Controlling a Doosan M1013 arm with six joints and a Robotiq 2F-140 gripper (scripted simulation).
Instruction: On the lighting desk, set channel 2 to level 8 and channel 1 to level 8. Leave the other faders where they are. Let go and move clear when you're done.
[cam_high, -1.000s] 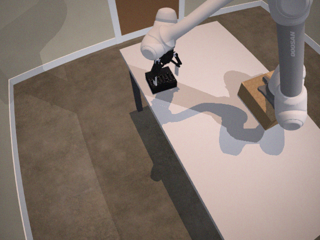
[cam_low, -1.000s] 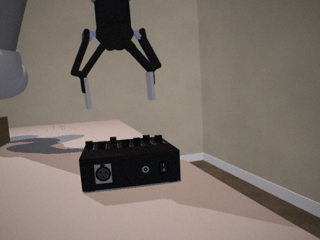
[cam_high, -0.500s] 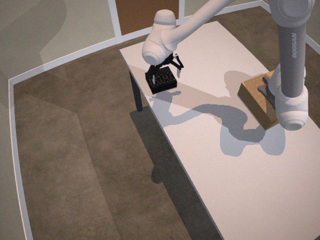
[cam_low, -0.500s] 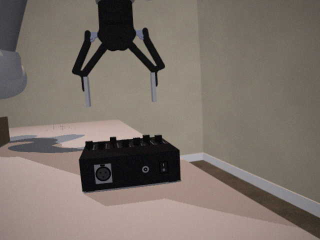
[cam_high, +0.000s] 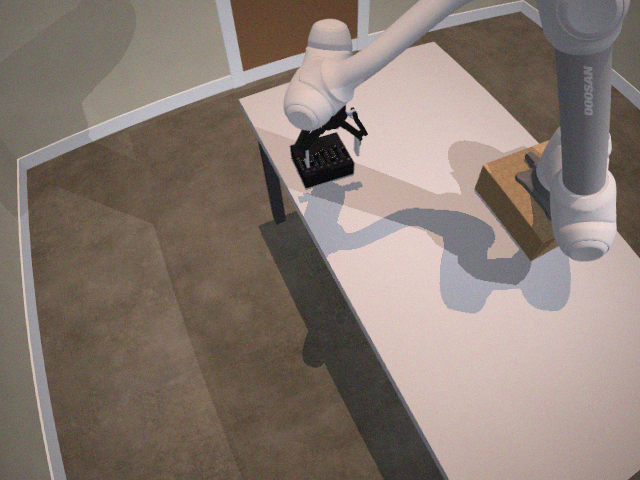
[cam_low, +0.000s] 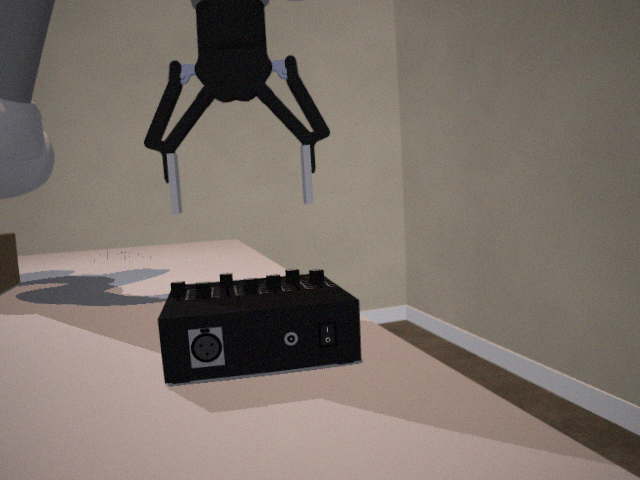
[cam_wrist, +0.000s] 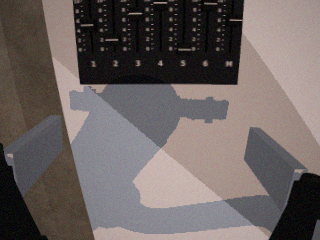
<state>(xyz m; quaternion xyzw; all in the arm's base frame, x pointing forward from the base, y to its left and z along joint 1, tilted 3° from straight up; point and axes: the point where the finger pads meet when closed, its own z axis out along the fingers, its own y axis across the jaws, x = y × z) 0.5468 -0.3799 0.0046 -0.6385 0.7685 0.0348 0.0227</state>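
Now: hand 9 cm to the left of the channel 1 fader cap, 8 cm above it and 5 cm short of it. The rest, counted from my hand: channel 5 fader cap 8 cm below, 6 cm to the right, 3 cm behind; channel 2 fader cap 8 cm below, 7 cm to the right, 3 cm ahead.
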